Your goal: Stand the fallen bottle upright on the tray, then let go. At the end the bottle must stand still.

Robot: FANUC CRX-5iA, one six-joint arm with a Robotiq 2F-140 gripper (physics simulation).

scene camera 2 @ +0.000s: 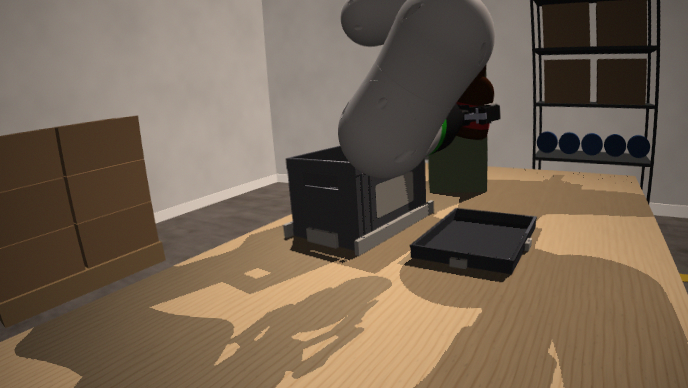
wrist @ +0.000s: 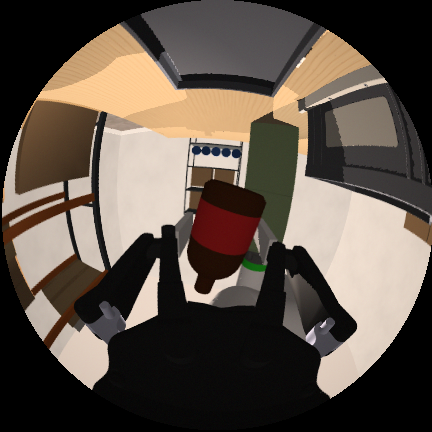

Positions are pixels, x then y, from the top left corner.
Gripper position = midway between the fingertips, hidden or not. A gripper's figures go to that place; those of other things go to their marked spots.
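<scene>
A dark tray (scene camera 2: 493, 241) is 0.83 m from the lens; the gripper (scene camera 2: 473, 110) is 0.83 m from the lens. A tall dark crate (scene camera 2: 328, 193) is 0.81 m from the lens.
</scene>
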